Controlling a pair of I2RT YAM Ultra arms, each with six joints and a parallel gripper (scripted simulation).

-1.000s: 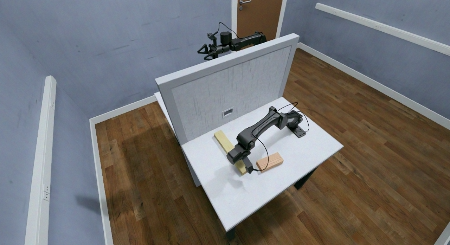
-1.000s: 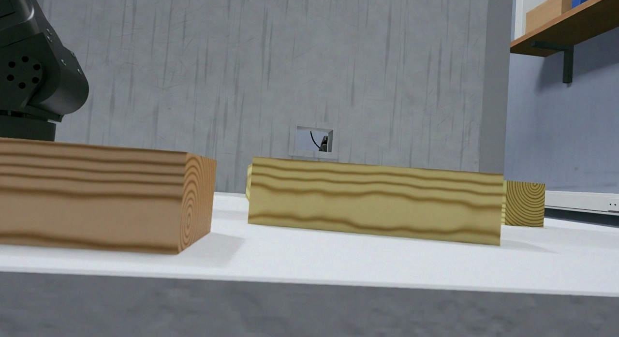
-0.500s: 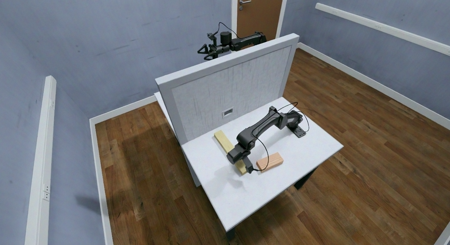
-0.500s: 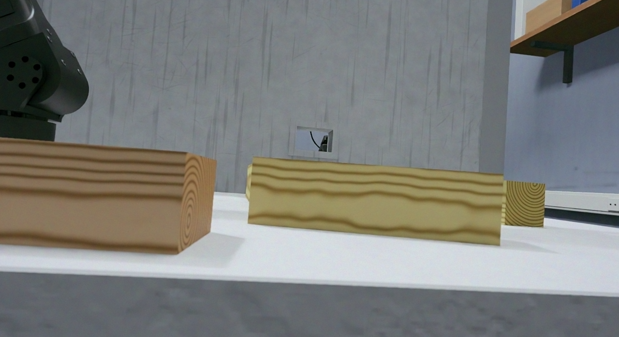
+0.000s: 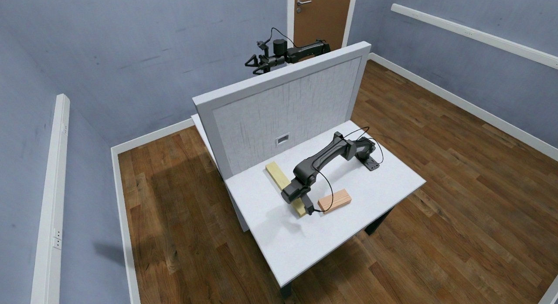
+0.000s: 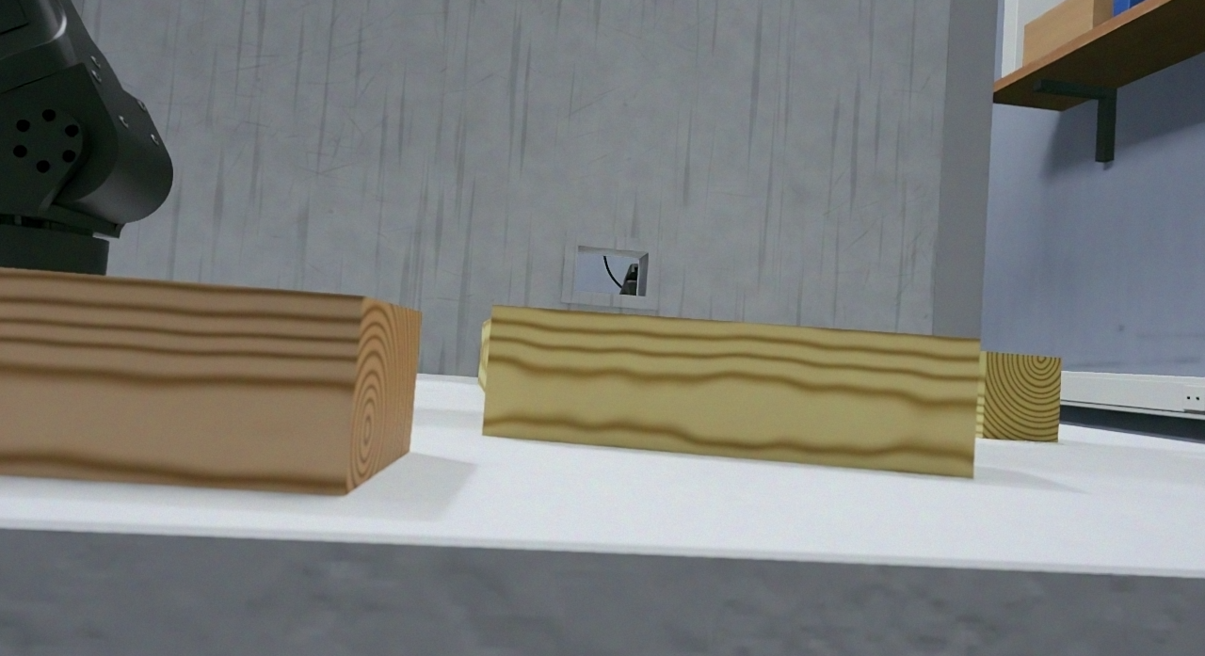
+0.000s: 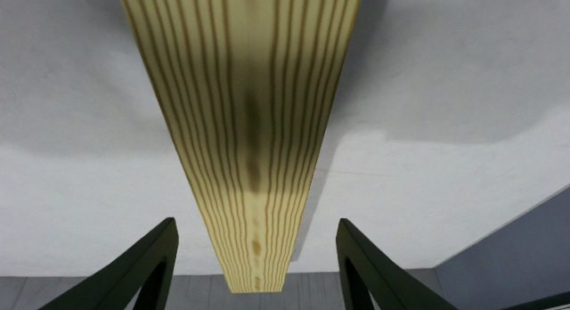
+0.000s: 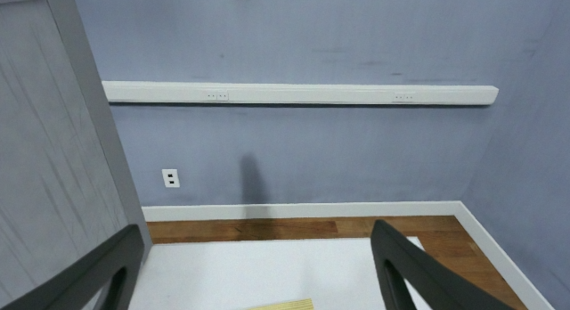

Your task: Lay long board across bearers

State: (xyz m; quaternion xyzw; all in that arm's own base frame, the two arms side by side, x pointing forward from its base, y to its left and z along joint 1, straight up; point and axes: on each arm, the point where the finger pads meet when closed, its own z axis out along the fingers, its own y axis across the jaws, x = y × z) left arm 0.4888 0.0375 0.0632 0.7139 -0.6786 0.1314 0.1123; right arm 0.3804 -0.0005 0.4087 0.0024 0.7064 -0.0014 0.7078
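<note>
Now: left hand 70 mm to the left of the long pale board and 50 mm above it. Round my left hand: brown offcut: 160 mm behind, 120 mm to the left, 40 mm below; then pale wooden bearer: 40 mm ahead, 540 mm to the right, 40 mm below.
</note>
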